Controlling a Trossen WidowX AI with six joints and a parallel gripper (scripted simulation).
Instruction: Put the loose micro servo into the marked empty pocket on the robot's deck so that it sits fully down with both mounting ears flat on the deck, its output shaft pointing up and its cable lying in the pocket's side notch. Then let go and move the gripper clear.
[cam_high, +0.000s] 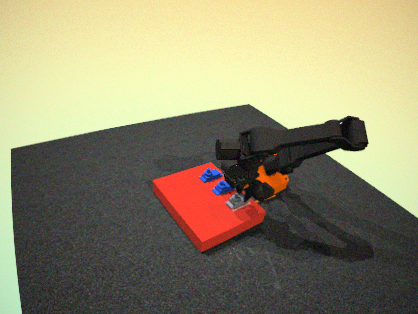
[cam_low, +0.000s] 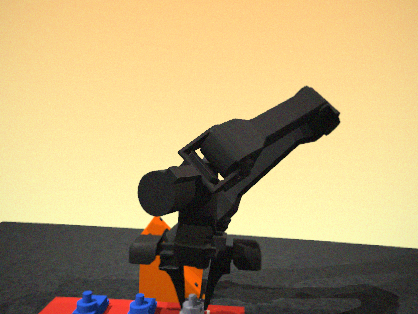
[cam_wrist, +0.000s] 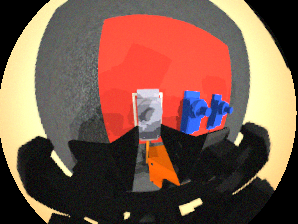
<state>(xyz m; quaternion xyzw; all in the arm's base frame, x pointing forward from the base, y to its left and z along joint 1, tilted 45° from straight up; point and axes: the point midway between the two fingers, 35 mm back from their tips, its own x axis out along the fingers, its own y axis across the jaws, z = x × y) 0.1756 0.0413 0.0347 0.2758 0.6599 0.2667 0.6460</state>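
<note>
The red deck lies 120 mm ahead of my gripper tip, 80 mm to the right of it and 30 mm below it.
</note>
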